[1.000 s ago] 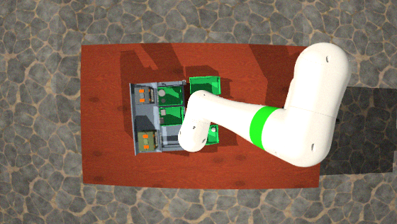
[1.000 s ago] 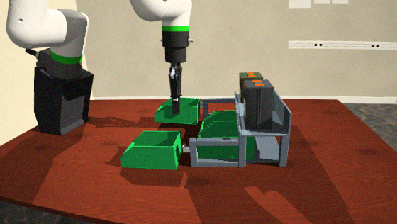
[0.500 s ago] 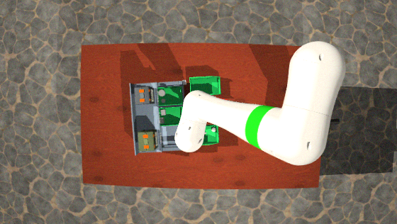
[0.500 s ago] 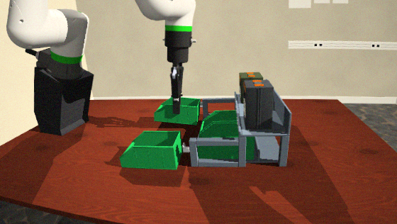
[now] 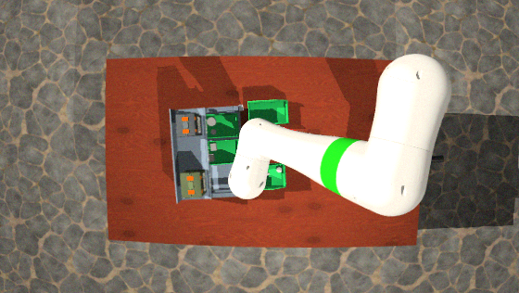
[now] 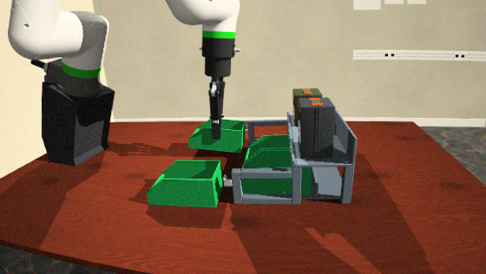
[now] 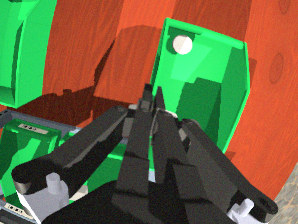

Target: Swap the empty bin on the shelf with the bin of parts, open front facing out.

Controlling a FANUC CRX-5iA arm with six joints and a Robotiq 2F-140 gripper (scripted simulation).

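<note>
The grey shelf is 21 cm ahead of my hand, 7 cm to the right of it and 3 cm below it.
</note>
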